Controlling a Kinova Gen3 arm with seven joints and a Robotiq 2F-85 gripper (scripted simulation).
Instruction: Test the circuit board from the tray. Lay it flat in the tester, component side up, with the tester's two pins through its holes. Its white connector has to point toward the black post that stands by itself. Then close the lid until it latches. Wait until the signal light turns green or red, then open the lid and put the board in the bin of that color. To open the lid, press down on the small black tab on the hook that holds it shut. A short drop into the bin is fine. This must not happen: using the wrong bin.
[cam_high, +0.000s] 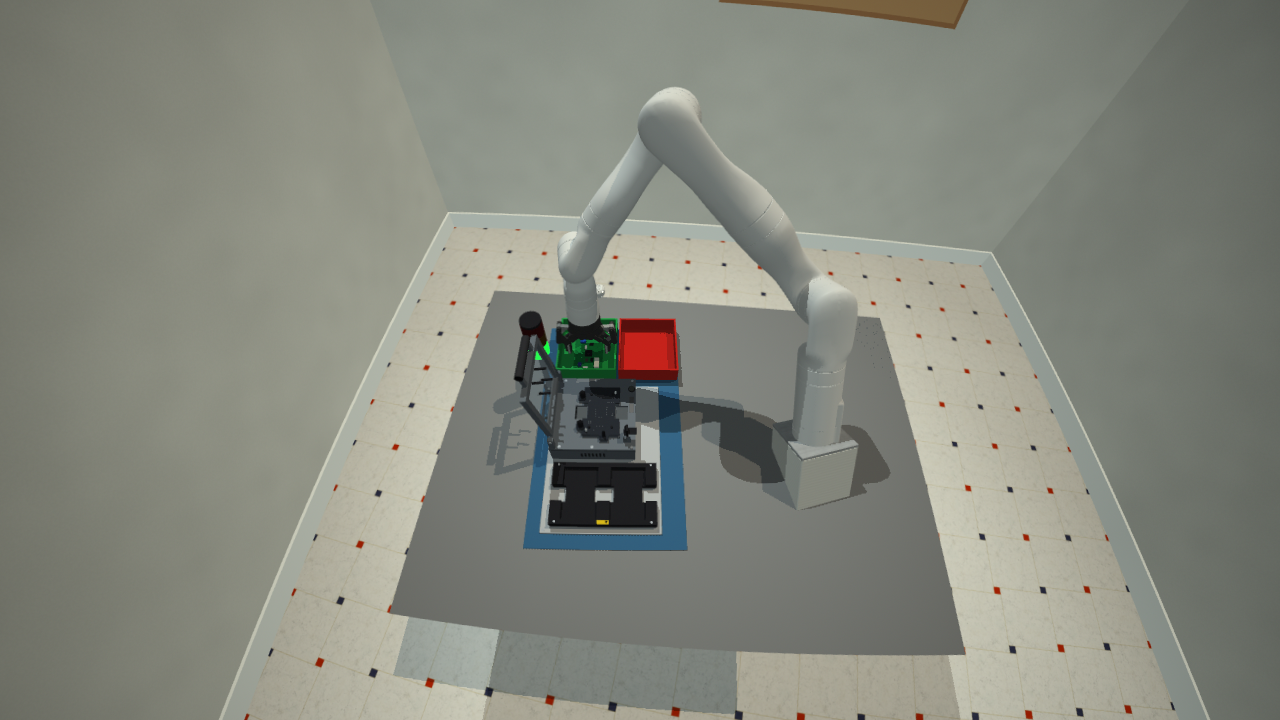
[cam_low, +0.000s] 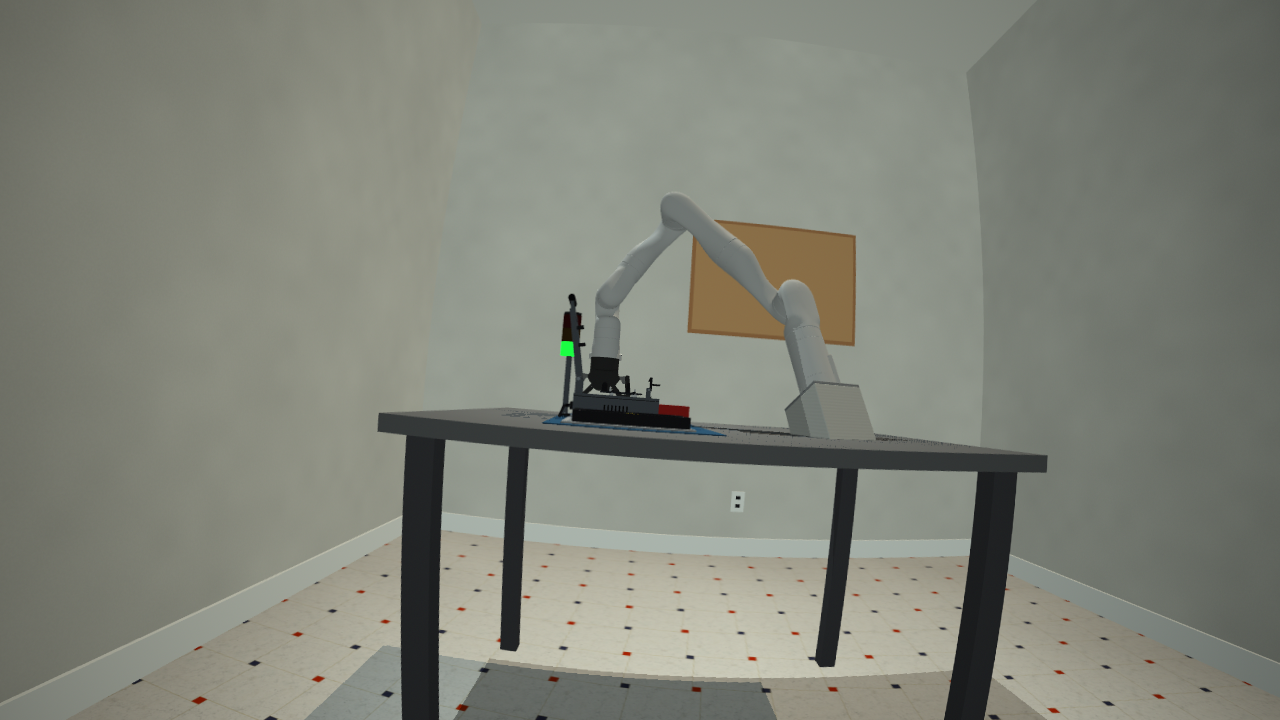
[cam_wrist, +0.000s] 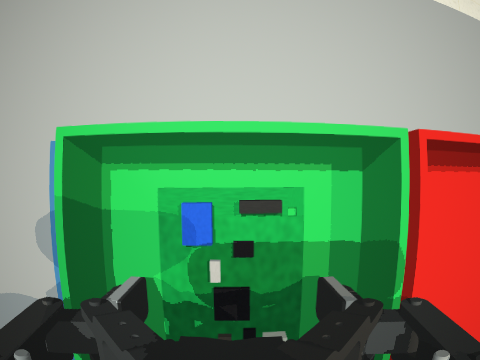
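My gripper is now right at the green bin. From my hand the other things lie so: red bin: 15 cm behind, 2 cm to the right; then green circuit board: 1 cm below; then tester lid: 21 cm to the left, 17 cm above, 5 cm ahead.
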